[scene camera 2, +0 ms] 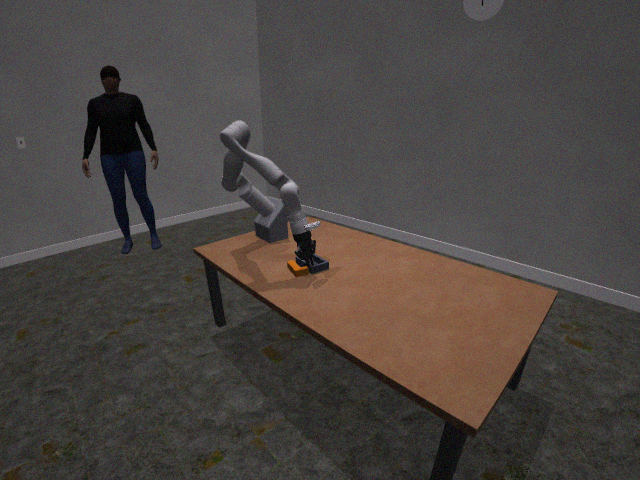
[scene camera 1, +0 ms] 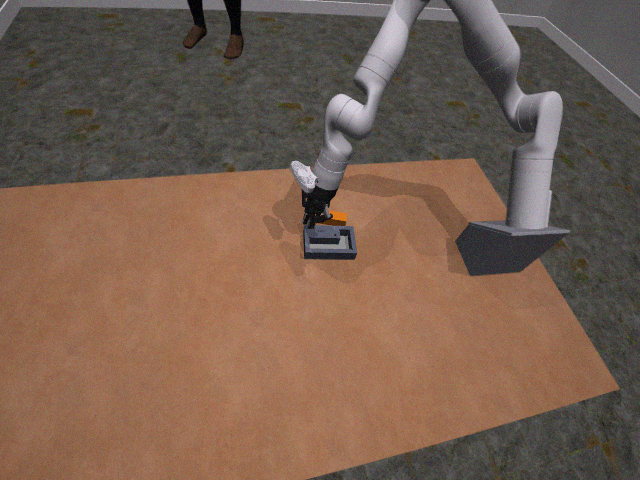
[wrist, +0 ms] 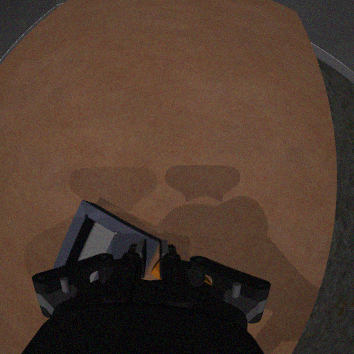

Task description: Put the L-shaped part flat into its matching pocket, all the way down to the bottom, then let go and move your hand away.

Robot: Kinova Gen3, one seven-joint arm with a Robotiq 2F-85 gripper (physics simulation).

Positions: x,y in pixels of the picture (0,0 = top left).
my gripper: part open, touches a pocket block (scene camera 1: 321,242)
